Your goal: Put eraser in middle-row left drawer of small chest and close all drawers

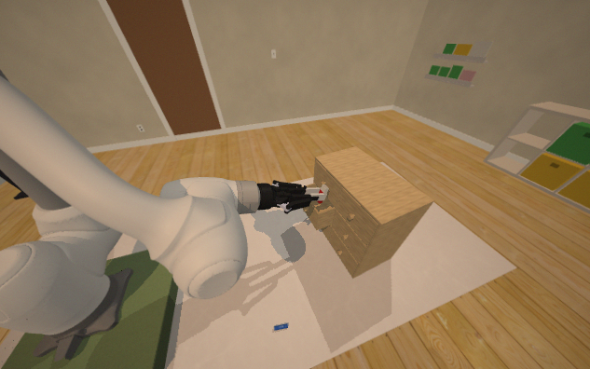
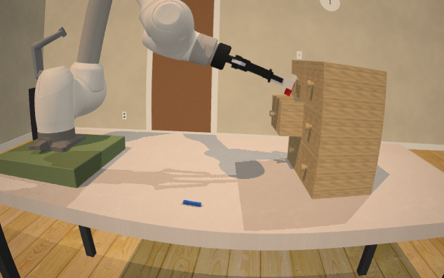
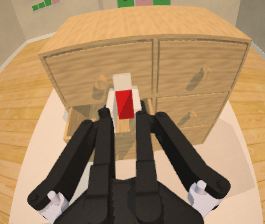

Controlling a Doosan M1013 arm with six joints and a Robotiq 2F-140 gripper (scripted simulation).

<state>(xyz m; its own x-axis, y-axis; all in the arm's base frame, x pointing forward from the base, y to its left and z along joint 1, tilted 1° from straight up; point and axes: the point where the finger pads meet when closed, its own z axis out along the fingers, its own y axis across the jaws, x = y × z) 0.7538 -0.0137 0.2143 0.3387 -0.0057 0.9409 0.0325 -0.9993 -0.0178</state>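
The white eraser lies 3 cm ahead of my hand. The rest, counted from my hand: small blue stick (22 cm behind, 24 cm to the right, 26 cm below).
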